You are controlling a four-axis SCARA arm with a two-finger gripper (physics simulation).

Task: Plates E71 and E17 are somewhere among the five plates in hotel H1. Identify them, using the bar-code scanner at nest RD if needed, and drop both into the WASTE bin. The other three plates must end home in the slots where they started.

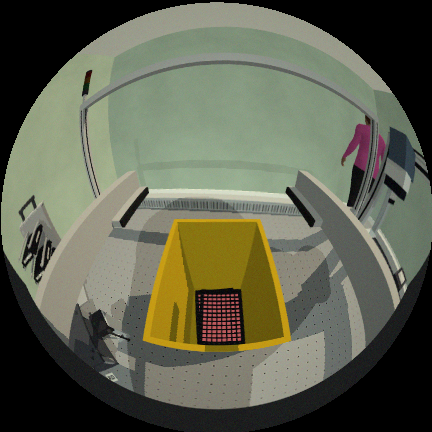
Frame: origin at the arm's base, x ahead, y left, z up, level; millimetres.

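Where they show: gripper, fingertip midpoint: [216,176].
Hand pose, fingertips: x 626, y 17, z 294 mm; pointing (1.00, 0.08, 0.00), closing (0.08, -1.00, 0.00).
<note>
Things, the pixels of their top centre, and the offset from my fingertips. "spot": a spot on its surface instead.
- yellow WASTE bin at a spot on its surface: [215,347] spot: dx -99, dy -7, dz -82 mm
- grey unit with a black handle, surface spot: [42,220] spot: dx -24, dy +465, dz -58 mm
My gripper [216,176] is open, with its two pale fingers wide apart at the left and right and no plate between them. The yellow WASTE bin [215,347] stands below and between the fingers, its open top facing up. A black plate with a grid of pink wells [220,317] lies deep inside the bin, near its front wall. No label can be read on it, and whether another plate lies under it is hidden. Plate labels E71 and E17 do not show.
A black device on a stand [102,325] is at the lower left, left of the bin. A grey unit with a black handle [42,220] stands at the far left. A person in a pink top [365,145] and a blue-grey machine [400,147] are at the right, beyond the right finger.
</note>
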